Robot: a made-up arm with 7 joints. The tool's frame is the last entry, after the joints. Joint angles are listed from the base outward. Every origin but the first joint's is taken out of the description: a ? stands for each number. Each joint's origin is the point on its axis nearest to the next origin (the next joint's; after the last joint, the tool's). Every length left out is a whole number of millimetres.
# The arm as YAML. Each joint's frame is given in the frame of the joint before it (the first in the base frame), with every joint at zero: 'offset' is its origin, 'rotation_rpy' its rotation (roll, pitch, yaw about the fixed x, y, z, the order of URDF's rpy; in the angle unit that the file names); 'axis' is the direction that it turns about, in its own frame. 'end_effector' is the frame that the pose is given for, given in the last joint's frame.
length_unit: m
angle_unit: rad
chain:
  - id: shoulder
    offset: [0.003, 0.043, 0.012]
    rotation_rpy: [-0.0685, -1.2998, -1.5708]
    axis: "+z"
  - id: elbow
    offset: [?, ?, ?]
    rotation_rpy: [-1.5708, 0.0, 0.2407]
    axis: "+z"
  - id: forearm
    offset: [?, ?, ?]
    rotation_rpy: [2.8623, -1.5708, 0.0]
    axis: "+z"
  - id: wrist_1
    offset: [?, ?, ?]
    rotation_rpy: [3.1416, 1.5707, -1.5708]
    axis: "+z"
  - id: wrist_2
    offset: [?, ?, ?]
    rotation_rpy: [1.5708, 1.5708, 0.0]
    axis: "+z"
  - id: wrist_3
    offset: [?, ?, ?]
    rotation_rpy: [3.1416, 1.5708, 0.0]
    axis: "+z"
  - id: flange
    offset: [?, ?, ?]
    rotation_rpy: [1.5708, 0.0, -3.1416]
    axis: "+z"
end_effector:
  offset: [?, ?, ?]
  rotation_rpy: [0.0, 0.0, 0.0]
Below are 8 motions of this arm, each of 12 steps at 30 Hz.
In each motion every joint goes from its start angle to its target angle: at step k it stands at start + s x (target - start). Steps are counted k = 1, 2, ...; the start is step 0. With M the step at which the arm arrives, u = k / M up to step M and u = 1 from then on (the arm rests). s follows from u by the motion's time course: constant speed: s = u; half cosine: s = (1 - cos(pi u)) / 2; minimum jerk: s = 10 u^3 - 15 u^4 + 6 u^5.
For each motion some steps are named. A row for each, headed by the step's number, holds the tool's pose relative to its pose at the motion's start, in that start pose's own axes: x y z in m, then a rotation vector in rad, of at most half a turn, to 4 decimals.
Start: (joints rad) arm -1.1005 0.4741 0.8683 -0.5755 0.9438 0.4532 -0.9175
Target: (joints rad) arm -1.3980 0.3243 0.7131 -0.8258 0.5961 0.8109 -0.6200
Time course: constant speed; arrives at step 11
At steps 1, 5, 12:
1: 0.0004 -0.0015 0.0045 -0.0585 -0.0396 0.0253
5: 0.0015 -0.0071 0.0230 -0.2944 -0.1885 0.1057
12: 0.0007 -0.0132 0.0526 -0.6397 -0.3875 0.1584

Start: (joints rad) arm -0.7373 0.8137 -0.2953 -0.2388 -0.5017 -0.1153 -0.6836
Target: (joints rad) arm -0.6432 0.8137 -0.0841 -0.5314 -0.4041 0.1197 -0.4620
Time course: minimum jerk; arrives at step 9
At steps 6, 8, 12:
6: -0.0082 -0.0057 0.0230 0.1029 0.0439 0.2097
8: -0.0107 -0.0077 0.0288 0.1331 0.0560 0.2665
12: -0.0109 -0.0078 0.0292 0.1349 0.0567 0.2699

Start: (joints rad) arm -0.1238 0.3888 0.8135 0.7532 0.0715 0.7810 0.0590
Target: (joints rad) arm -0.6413 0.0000 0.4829 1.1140 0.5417 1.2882 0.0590
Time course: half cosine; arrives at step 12
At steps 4, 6, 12:
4: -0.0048 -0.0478 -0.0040 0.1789 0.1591 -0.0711
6: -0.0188 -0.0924 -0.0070 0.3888 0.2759 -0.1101
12: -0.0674 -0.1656 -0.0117 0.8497 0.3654 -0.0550

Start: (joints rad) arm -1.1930 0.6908 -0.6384 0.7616 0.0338 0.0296 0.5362
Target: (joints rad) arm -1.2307 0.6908 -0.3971 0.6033 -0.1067 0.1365 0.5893
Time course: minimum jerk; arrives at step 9
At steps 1, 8, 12:
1: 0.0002 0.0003 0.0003 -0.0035 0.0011 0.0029
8: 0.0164 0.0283 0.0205 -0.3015 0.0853 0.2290
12: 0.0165 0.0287 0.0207 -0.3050 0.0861 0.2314

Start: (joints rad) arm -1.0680 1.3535 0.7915 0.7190 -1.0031 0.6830 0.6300
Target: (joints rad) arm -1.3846 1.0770 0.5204 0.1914 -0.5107 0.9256 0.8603
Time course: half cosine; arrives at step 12
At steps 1, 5, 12:
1: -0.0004 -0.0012 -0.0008 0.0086 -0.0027 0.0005
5: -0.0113 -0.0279 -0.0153 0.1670 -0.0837 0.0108
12: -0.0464 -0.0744 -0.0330 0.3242 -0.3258 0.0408

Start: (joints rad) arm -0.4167 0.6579 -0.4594 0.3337 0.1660 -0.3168 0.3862
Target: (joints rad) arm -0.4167 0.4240 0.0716 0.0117 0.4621 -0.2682 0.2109
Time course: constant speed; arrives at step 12
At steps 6, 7, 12:
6: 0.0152 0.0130 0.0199 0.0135 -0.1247 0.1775
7: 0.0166 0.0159 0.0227 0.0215 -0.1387 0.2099
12: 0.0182 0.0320 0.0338 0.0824 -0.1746 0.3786

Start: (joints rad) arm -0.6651 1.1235 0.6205 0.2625 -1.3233 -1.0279 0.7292
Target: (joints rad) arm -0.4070 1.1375 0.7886 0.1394 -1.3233 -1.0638 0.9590
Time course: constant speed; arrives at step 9
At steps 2, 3, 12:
2: 0.0022 0.0009 0.0071 0.0048 -0.0161 0.0297
3: 0.0032 0.0011 0.0106 0.0068 -0.0239 0.0440
12: 0.0091 -0.0002 0.0315 0.0135 -0.0674 0.1215

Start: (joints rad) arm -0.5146 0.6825 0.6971 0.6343 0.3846 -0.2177 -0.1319
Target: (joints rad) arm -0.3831 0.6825 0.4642 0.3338 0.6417 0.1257 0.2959
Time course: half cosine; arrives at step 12
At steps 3, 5, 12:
3: -0.0014 -0.0012 0.0013 0.0653 0.0182 0.0357
5: -0.0038 -0.0034 0.0035 0.1665 0.0362 0.0967
12: -0.0132 -0.0108 0.0100 0.4448 0.0194 0.3043

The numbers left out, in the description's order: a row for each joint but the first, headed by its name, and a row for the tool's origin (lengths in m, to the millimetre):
elbow: -0.016 -0.004 0.0
forearm: -0.169 0.041 0.0
wrist_1: 0.01 0.001 0.0
wrist_2: 0.007 -0.094 0.0
wrist_3: 0.0 0.0 0.0
flange: -0.033 0.0 0.0
tool: 0.0 0.0 0.0

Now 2 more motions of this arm.
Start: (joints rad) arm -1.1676 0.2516 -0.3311 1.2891 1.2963 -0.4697 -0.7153
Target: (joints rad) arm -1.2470 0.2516 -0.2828 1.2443 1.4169 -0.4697 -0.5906
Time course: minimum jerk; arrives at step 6
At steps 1, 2, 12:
1: -0.0006 0.0008 -0.0001 0.0034 0.0032 0.0071
2: -0.0036 0.0050 -0.0007 0.0204 0.0186 0.0417
12: -0.0179 0.0231 -0.0028 0.0983 0.0881 0.1986

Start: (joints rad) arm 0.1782 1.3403 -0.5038 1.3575 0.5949 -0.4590 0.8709
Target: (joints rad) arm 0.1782 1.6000 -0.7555 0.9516 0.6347 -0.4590 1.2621
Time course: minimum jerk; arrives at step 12
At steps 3, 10, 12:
3: 0.0030 0.0046 -0.0017 0.0168 -0.0437 0.0519
10: 0.0166 0.0394 -0.0077 0.0700 -0.4232 0.4118
12: 0.0167 0.0406 -0.0078 0.0687 -0.4388 0.4238

